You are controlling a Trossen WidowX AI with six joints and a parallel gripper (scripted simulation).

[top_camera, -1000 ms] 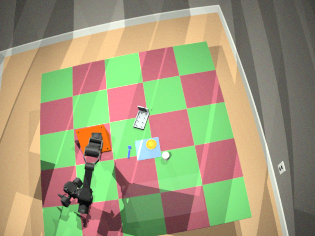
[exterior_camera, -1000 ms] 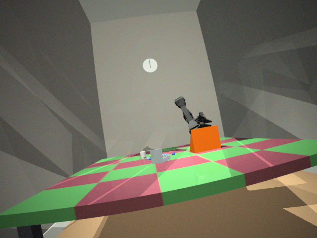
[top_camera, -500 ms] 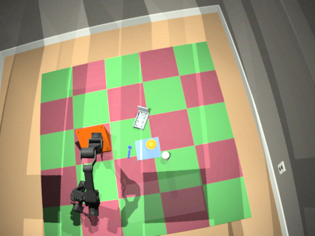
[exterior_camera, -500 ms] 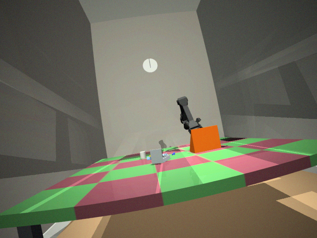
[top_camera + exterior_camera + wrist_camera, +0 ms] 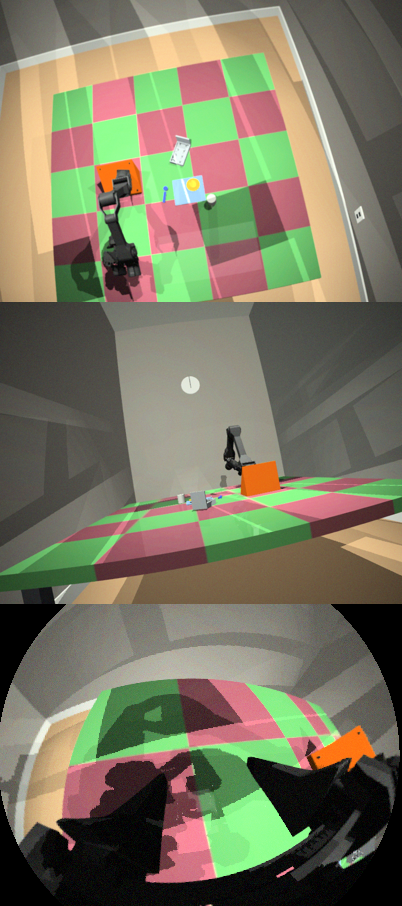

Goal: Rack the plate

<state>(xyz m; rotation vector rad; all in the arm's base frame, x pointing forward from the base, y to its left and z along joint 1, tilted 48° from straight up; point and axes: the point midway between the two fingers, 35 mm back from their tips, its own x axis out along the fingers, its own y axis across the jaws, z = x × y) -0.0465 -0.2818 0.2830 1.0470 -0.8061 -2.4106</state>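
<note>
The yellow plate is 41 cm ahead of my gripper tip, 36 cm to the left of it and 5 cm below it. Round my gripper tip: blue spoon: 33 cm to the left, 27 cm ahead, 6 cm below; then light blue mat: 38 cm ahead, 34 cm to the left, 6 cm below; then white cup: 50 cm ahead, 27 cm to the left, 4 cm below.
</note>
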